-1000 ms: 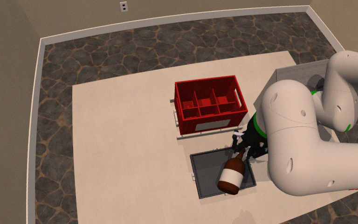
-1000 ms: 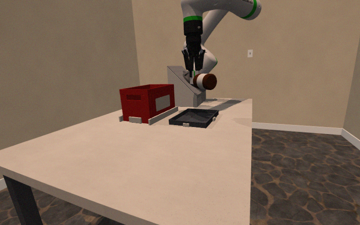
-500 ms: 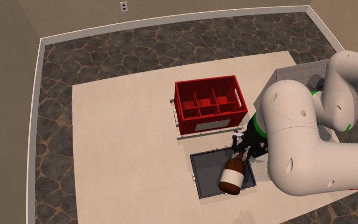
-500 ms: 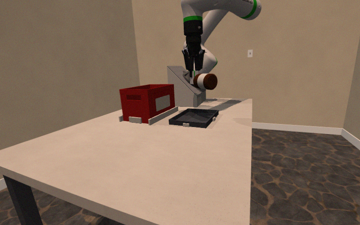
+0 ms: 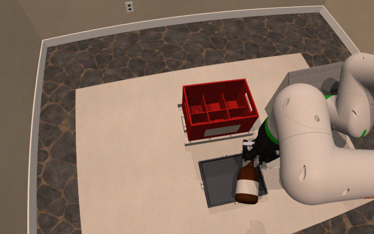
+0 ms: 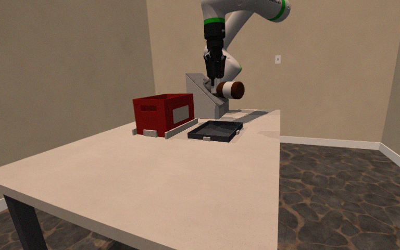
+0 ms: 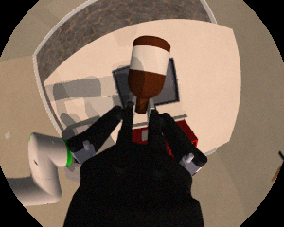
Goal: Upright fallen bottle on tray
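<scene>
My hand is 3 cm short of the brown bottle, 5 cm to the right of it and 2 cm above it. Round my hand: red crate (1 cm behind, 27 cm to the right, 14 cm below); then dark grey tray (2 cm ahead, 21 cm below).
</scene>
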